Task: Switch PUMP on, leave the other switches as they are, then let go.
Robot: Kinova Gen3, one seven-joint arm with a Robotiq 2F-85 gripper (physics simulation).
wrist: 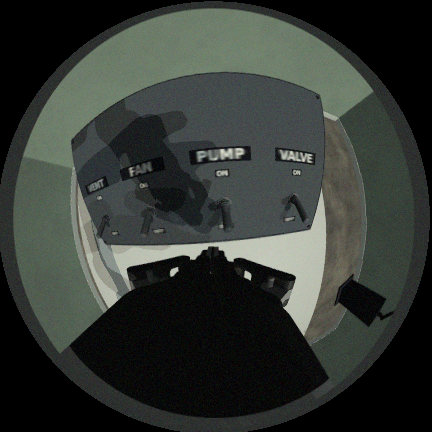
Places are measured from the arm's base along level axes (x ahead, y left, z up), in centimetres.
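Pixels of known places: gripper, between the fingertips: (212,253).
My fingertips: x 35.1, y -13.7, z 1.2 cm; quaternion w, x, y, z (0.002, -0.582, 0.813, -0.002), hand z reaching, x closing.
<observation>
For each thing: its top centre in the pictures, then the offset to it from my fingertips. "spot": a spot on its surface instead. Level surfaces: height alone.
- PUMP switch, a spot on its surface: (226,216) spot: dx +4.1, dy -3.1, dz -0.3 cm
- VALVE switch, a spot on its surface: (299,207) spot: dx +2.0, dy -14.5, dz -0.8 cm
- FAN switch, a spot on its surface: (147,222) spot: dx +6.6, dy +8.2, dz -0.7 cm
- VENT switch, a spot on its surface: (103,226) spot: dx +9.0, dy +19.9, dz -1.2 cm
- pale surface, height of its surface: dz -12.5 cm
A dark grey panel (270,110) with labelled toggle switches fills the upper middle of the wrist view. The PUMP switch (226,216) stands below its label, right of the middle, with its lever pointing down, away from the ON mark. The VALVE switch (299,207) is to its right, its lever slanting down to the right. The FAN switch (147,222) and VENT switch (103,226) are to the left in shadow, their levers also pointing down. My gripper (212,253) is shut and empty, its tips together, just below the panel's lower edge in the view, a little left of the PUMP lever.
A pale surface (310,260) lies under the panel, with a brown tabletop (345,185) along the right. A black box-shaped object (361,301) with a thin bent arm is at the lower right. Green surfaces (200,40) surround the table. The arm's shadow falls across the panel's left half.
</observation>
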